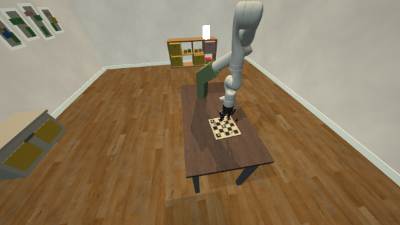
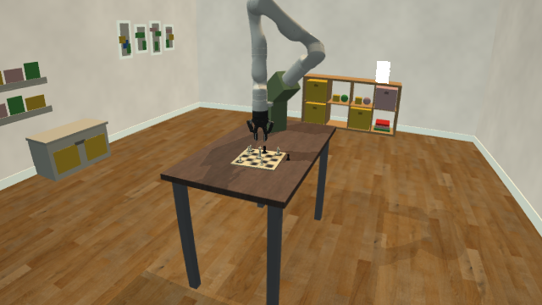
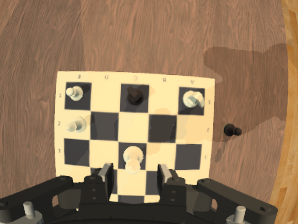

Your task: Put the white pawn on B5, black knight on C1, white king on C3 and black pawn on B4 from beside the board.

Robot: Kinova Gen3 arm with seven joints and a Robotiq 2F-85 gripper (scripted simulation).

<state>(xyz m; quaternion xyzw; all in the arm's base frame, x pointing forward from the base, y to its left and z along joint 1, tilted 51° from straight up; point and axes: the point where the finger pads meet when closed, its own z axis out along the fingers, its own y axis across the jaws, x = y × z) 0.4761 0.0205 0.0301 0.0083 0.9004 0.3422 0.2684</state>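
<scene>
Now: hand 5 cm past the black pawn, 13 cm to the right of it and 10 cm above it. Also, from my hand: black knight (7 cm behind, 2 cm to the right, 9 cm below); chessboard (1 cm ahead, 11 cm below); white king (1 cm ahead, 8 cm below).
</scene>
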